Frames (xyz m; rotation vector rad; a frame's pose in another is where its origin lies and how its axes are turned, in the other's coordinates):
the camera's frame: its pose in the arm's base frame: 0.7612 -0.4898 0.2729 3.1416 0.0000 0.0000
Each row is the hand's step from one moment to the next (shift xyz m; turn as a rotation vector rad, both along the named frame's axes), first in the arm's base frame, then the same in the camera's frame.
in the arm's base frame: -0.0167 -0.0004 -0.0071 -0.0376 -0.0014 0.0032
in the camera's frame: -0.0167 0.0004 0.0071 -0.0376 0.0014 -0.0032
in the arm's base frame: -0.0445 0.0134 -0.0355 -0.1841 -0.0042 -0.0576
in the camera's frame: -0.0445 -0.0134 0.0355 -0.1841 0.0042 0.0576
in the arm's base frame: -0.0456 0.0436 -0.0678 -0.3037 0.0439 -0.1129
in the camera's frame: -0.0456 -0.0436 0.0678 -0.3037 -0.0439 0.1129
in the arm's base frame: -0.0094 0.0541 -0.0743 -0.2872 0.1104 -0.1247
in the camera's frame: -0.0094 -0.0541 0.0743 -0.2872 -0.1104 0.1247
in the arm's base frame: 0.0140 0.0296 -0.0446 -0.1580 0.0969 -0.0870
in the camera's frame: 0.0140 -0.0296 0.0446 -0.1580 -0.0969 0.0870
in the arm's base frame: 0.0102 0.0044 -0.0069 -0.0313 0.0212 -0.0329
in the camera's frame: 0.0102 -0.0044 0.0069 -0.0313 -0.0212 0.0329
